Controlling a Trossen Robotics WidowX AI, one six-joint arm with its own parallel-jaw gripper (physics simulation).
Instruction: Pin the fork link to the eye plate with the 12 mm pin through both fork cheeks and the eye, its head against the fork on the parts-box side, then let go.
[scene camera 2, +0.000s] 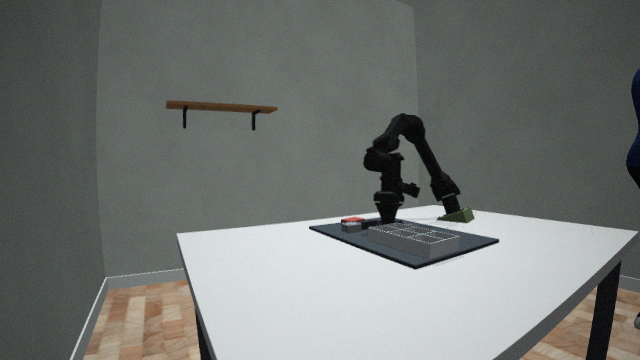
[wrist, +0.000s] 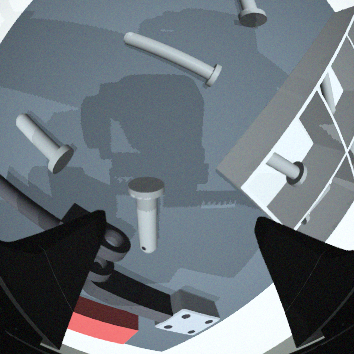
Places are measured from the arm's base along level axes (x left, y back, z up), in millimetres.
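Pixels of known places: gripper, fingertip midpoint: (wrist: 182, 222); arm's base, origin of the base link: (scene camera 2: 453, 212).
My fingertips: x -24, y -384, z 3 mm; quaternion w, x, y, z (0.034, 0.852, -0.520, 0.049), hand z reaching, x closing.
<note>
Ahead of a thing's pixels: the offset from my fingertips to its top centre. "pt": to the spot under its first point. Level surfaces: height alone.
My gripper (scene camera 2: 388, 221) (wrist: 182, 222) is open and empty, low over the mat behind the parts box. In the wrist view a light grey headed pin @(dx -13, dy +16, dz +1 mm) (wrist: 147, 217) shows between the open fingertips, head toward the upper part of the view and a small cross hole near its tip; neither finger touches it. The dark fork link @(pt dx -39, dy +86, dz -4 mm) (wrist: 31, 206) lies at the left, partly behind the left finger. The eye plate @(dx -94, dy -65, dz +5 mm) (wrist: 192, 310), a block with four holes in its pale face, is at the bottom, its dark bar reaching toward the fork. Whether fork and eye line up is hidden.
The parts box @(dx +129, dy -77, dz +16 mm) (scene camera 2: 435, 248) (wrist: 282, 107) has several compartments, one holding a pin @(dx +60, dy -40, dz +1 mm) (wrist: 282, 165). More headed pins @(dx +1, dy +97, dz -1 mm) (wrist: 40, 140) @(dx +77, dy +51, dz -5 mm) (wrist: 172, 56) @(pt dx +127, dy +27, dz -5 mm) (wrist: 251, 15) lie on the dark mat @(dz -19 mm) (scene camera 2: 345, 236) (wrist: 60, 60). A red block @(dx -154, dy +4, dz +2 mm) (scene camera 2: 352, 219) (wrist: 102, 322) is beside the eye plate.
</note>
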